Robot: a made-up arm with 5 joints.
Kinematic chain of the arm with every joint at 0, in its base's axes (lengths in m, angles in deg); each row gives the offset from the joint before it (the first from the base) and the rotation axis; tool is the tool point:
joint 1: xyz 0 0 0.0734 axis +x
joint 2: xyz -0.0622 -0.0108 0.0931 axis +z
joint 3: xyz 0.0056 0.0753 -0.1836 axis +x
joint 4: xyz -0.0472 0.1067 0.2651 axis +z
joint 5: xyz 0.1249 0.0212 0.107 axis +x
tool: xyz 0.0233 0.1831 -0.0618
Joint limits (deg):
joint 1: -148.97..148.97
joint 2: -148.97..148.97
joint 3: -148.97..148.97
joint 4: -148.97..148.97
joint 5: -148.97..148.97
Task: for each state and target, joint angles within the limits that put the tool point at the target. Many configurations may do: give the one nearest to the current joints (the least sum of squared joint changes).
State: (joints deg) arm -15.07 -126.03 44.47 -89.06 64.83
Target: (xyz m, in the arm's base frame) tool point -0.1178 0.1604 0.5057
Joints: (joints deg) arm -30.35 -125.47 7.11 -75.32 85.94
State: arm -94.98 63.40 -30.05 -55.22 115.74
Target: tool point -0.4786 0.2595 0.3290
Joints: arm -66.17 103.41 -44.03 -69.44 124.27
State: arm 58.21 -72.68 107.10 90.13 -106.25
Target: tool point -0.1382 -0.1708 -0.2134
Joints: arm 53.20 -38.79 117.94 79.67 -140.64
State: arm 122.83 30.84 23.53 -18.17 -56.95
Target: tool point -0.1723 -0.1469 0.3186
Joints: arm 101.81 43.60 -3.18 -4.55 -47.65
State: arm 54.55 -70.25 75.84 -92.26 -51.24
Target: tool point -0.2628 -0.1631 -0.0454
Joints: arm 37.77 -88.07 71.51 -78.33 -3.82
